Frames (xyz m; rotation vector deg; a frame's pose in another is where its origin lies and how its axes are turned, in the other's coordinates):
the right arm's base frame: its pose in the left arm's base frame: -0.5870 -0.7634 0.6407 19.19 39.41 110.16
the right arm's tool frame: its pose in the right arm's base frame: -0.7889 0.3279 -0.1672 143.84 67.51 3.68
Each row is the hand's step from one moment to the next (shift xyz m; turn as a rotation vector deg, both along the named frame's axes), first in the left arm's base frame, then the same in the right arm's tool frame.
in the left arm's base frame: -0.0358 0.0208 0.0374 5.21 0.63 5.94
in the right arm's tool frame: 0.0503 0.0049 -0.0235 -2.61 1.33 -7.37
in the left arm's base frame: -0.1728 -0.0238 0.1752 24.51 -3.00 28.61
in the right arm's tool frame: 0.2028 -0.0939 -0.1057 -13.90 0.51 -35.14
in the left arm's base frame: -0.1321 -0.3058 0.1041 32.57 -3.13 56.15
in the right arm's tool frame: 0.0563 -0.3413 -0.0460 -12.49 -0.80 -63.77
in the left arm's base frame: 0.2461 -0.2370 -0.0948 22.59 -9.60 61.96
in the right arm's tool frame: -0.3242 -0.1432 0.0114 -3.72 -10.52 -65.70
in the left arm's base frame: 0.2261 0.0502 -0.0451 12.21 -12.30 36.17
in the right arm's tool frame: -0.2014 0.1178 -0.0353 -3.37 -12.78 -37.87
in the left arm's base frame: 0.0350 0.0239 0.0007 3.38 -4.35 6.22
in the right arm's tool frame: -0.0237 0.0326 -0.0131 -2.42 -3.96 -6.89
